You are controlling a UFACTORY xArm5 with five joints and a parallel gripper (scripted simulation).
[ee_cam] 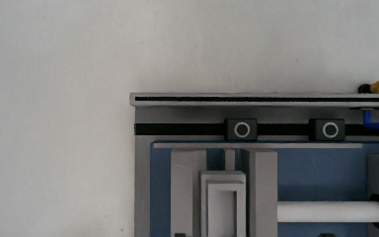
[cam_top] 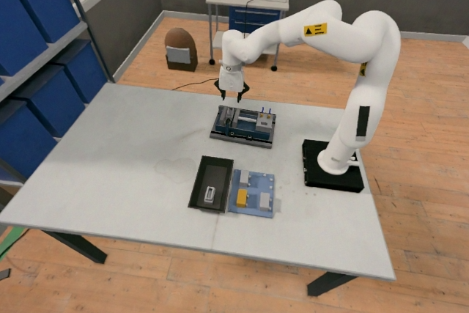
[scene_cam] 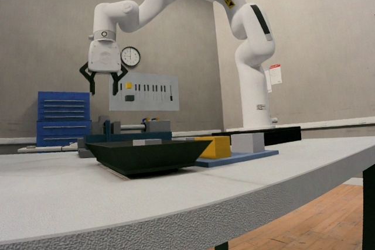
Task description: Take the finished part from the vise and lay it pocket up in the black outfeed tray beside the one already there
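The blue vise lies 7 cm behind my hand, 1 cm to the left of it and 16 cm below it. Also, from my hand: blue fixture plate (14 cm behind, 34 cm to the left, 19 cm below); then yellow block (10 cm behind, 39 cm to the left, 17 cm below).
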